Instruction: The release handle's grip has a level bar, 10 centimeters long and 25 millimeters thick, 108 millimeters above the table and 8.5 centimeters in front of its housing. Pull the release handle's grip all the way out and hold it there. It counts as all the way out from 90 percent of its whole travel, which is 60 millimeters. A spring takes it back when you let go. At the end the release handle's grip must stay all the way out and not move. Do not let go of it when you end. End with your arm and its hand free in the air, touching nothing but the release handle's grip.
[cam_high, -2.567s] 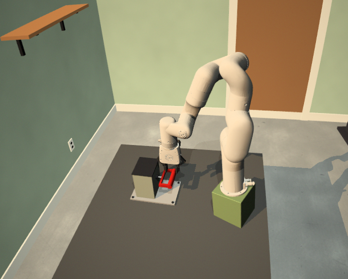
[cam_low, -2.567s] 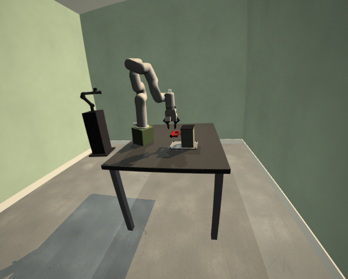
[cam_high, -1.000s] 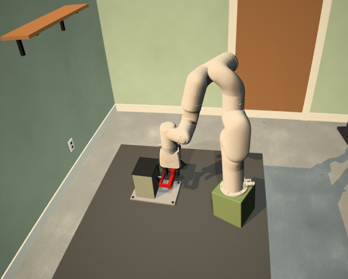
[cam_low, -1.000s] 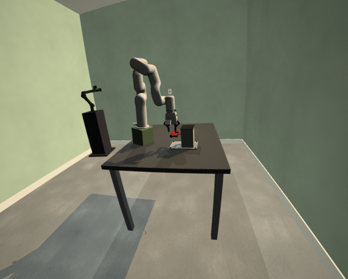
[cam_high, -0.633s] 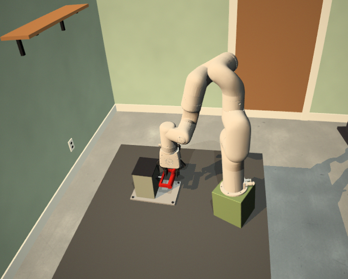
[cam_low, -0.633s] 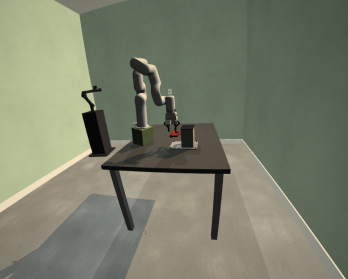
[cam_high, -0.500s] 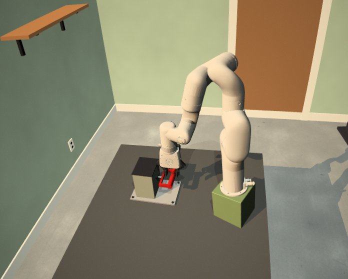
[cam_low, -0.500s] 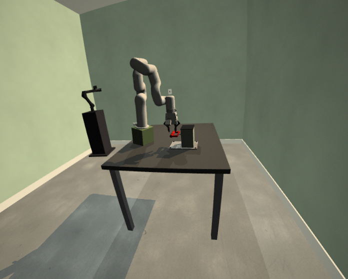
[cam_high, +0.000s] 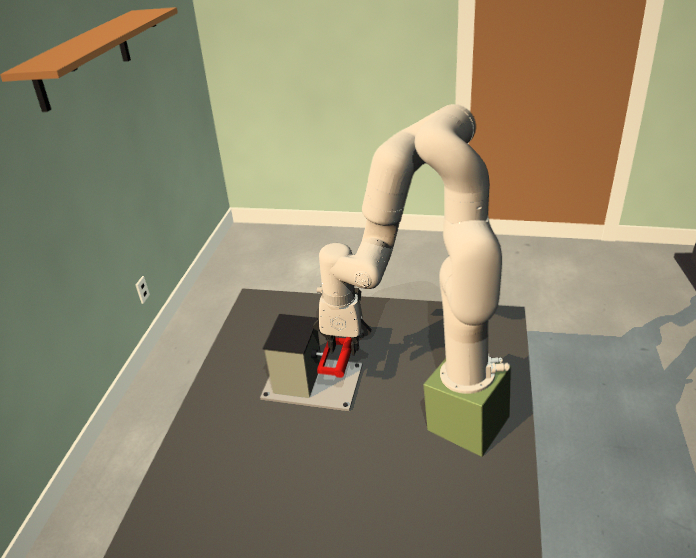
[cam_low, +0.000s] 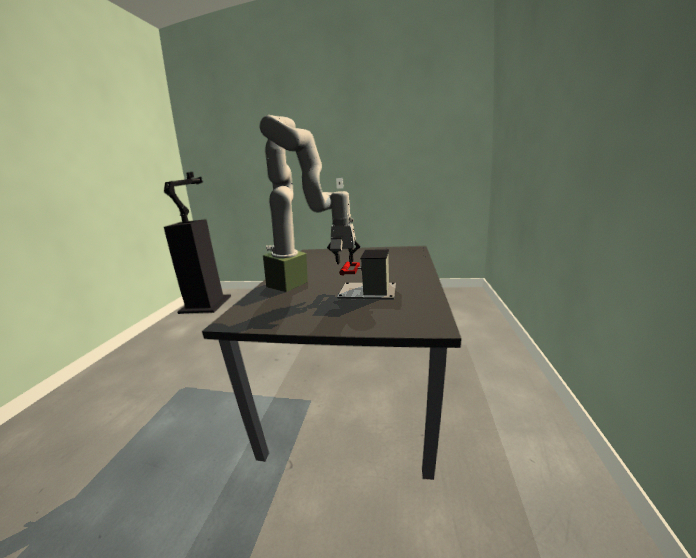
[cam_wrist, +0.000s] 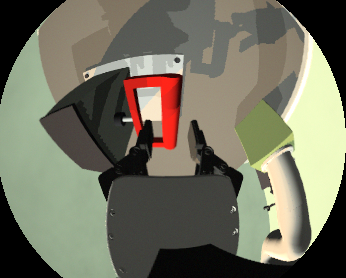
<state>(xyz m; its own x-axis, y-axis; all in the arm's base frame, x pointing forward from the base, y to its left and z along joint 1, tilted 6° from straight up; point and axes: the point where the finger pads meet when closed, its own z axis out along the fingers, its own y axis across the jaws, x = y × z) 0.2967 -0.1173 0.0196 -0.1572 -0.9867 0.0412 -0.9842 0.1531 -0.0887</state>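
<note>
Now: hand 90 mm short of the grey baseplate, 20 mm to the left of it and 140 mm above it.
</note>
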